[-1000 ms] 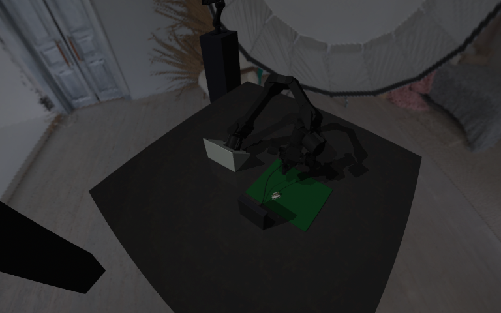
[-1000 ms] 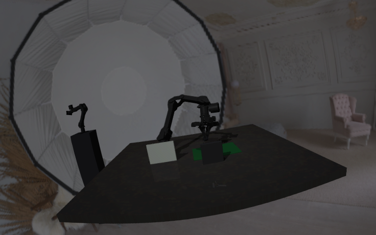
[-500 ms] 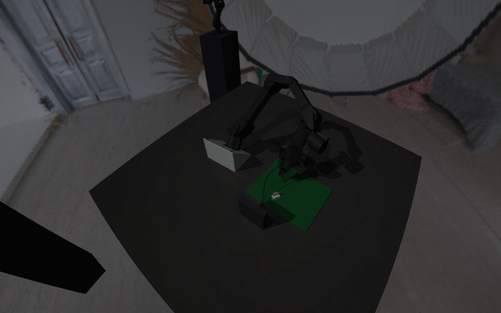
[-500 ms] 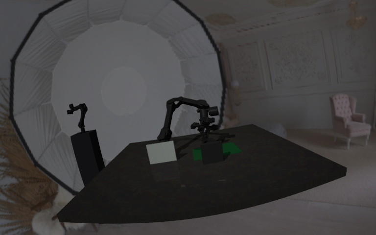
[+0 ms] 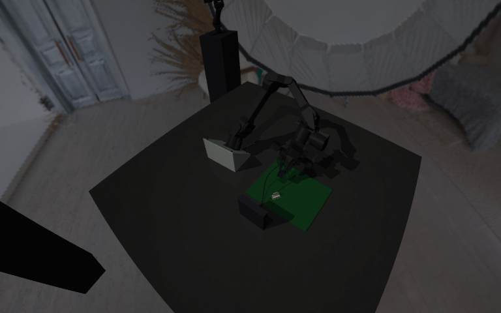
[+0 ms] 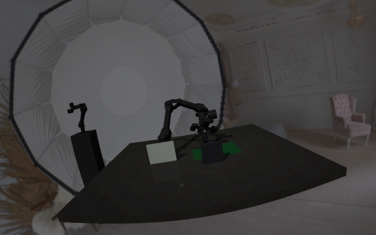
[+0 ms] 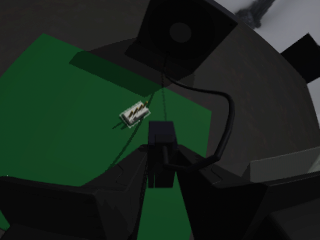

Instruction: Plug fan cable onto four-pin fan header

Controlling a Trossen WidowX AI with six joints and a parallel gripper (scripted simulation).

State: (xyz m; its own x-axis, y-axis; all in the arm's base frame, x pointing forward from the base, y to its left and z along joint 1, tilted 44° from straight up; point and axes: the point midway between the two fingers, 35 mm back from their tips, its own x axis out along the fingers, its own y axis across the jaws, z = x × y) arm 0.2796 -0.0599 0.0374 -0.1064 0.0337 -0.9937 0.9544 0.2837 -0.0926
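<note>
My gripper tip is 100 mm above the green board, 50 mm short of it and 10 mm to the left of it. Round my gripper tip: fan box 190 mm to the right, 30 mm below, 20 mm behind; then black plug 10 mm below.
</note>
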